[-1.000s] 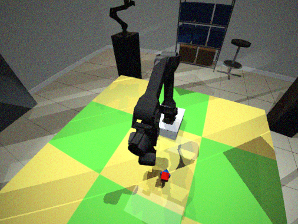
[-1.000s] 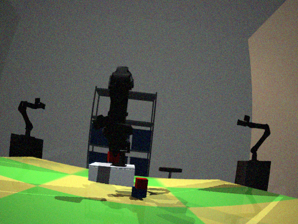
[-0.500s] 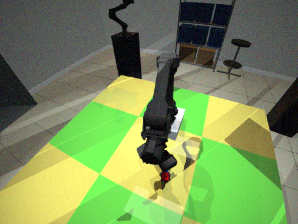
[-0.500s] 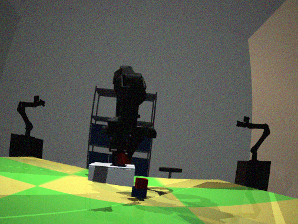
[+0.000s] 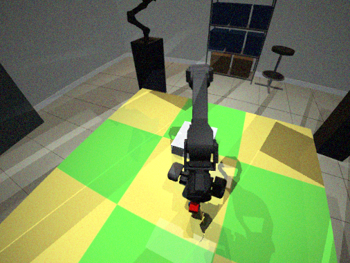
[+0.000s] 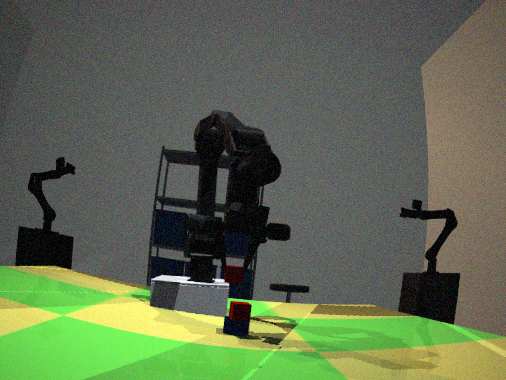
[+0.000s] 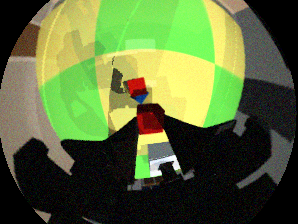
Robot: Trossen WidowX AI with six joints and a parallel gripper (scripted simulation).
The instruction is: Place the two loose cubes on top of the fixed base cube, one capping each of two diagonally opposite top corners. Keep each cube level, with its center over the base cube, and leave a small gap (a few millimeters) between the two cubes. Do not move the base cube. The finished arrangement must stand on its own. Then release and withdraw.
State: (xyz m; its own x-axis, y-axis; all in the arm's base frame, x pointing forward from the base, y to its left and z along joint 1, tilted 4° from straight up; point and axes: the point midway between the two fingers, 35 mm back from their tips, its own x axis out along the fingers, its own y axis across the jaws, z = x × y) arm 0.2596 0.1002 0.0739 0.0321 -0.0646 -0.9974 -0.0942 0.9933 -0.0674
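My gripper tip is 10 cm above the blue cube, 2 cm to the right of it and 2 cm short of it.
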